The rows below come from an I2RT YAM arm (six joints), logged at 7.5 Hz.
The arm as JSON. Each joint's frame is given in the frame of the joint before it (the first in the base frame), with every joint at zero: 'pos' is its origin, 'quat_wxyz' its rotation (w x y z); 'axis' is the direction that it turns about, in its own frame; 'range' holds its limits. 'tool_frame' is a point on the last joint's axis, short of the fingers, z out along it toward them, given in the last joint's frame.
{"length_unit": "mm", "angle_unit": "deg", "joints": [
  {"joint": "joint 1", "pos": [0.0, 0.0, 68.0], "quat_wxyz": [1.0, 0.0, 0.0, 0.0], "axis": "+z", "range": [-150.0, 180.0]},
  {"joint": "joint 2", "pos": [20.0, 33.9, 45.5], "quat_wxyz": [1.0, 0.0, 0.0, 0.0], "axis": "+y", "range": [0.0, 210.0]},
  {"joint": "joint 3", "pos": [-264.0, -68.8, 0.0], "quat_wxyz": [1.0, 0.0, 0.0, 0.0], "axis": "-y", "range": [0.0, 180.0]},
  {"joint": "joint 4", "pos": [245.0, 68.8, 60.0], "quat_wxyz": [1.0, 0.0, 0.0, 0.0], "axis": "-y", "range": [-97.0, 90.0]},
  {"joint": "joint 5", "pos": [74.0, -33.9, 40.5], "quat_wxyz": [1.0, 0.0, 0.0, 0.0], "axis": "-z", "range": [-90.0, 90.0]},
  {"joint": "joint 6", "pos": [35.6, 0.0, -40.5], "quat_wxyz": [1.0, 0.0, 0.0, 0.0], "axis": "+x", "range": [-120.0, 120.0]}
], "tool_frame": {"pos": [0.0, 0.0, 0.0], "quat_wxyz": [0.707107, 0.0, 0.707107, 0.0]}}
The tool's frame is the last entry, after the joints.
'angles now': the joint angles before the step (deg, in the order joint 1, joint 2, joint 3, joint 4, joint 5, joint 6). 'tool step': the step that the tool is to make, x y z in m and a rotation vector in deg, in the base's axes. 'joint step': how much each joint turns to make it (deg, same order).
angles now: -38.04, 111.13, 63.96, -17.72, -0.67, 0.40
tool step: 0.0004, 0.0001, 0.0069, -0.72, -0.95, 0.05
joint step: 0.05, -1.05, 0.09, 0.05, -0.02, 0.01
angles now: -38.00, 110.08, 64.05, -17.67, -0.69, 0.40
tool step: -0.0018, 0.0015, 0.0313, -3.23, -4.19, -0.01
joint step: 0.01, -5.07, 0.00, 0.22, -0.02, 0.03
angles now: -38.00, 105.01, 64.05, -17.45, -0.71, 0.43
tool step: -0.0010, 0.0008, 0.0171, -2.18, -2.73, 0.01
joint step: 0.01, -2.67, -0.02, 0.84, 0.03, -0.02
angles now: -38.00, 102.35, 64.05, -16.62, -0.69, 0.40
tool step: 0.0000, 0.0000, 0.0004, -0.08, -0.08, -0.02
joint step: 0.00, -0.06, -0.01, 0.06, 0.02, 0.01
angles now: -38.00, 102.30, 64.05, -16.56, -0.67, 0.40
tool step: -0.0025, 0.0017, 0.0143, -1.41, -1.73, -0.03
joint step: -0.03, -2.35, 0.04, -0.16, 0.04, -0.02
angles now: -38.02, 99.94, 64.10, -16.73, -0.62, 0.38
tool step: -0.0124, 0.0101, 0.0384, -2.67, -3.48, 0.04
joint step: 0.05, -7.06, -0.01, -2.67, -0.02, 0.03
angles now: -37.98, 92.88, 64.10, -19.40, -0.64, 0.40
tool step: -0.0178, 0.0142, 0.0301, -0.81, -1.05, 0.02
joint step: 0.04, -6.64, 0.01, -5.32, 0.01, 0.02
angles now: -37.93, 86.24, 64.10, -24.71, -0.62, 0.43
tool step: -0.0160, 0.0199, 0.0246, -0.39, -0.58, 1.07
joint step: 1.11, -6.18, 0.00, -5.48, 0.00, 0.06
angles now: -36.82, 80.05, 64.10, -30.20, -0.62, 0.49
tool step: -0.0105, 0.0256, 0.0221, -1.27, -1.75, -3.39
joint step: 3.54, -5.73, -0.01, -3.71, 4.92, 4.89
